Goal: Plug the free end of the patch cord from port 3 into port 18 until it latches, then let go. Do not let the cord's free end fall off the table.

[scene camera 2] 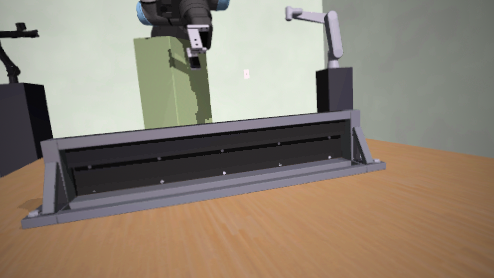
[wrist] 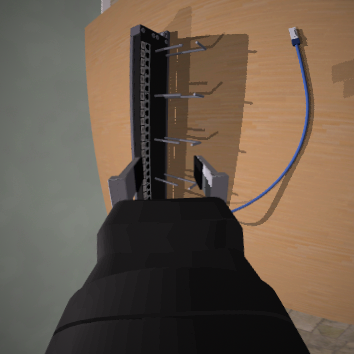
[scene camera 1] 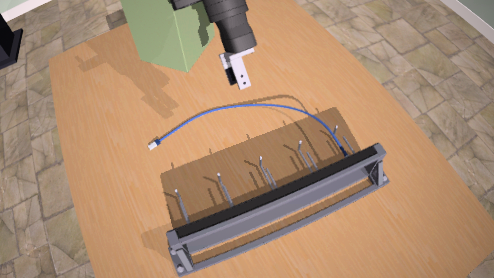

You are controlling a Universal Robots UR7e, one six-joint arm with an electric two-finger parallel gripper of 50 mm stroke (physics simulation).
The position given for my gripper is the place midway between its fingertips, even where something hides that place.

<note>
I see my gripper (scene camera 1: 240, 85).
My gripper also shows in the wrist view (wrist: 168, 166).
</note>
